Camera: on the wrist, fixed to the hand. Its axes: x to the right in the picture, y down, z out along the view.
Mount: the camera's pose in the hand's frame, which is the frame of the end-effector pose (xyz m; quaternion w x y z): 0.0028 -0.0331 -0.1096 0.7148 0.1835 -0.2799 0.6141
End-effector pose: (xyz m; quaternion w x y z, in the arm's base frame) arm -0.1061 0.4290 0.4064 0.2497 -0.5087 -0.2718 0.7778
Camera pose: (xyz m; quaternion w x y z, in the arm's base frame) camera -0.0018 0.4734 0.3903 0.2819 0.2670 -0.1909 -0.9016
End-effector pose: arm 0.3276 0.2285 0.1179 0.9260 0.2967 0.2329 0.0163
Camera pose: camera 0.2782 0.2611 0.0199 0.6626 0.5296 -0.2719 0.4545
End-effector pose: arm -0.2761 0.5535 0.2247 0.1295 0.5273 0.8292 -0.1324
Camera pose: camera -0.3156 0.5814 0.3285 0.3092 0.8728 0.2084 -0.3149
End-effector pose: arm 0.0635 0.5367 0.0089 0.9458 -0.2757 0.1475 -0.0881
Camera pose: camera 0.0274 0.4541 -0.0618 0.8220 0.0424 -0.0062 0.5679
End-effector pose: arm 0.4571 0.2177 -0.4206 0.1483 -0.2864 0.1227 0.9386
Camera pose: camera 0.5214 0.2144 -0.5153 0.3835 -0.1605 -0.3943 -0.8196
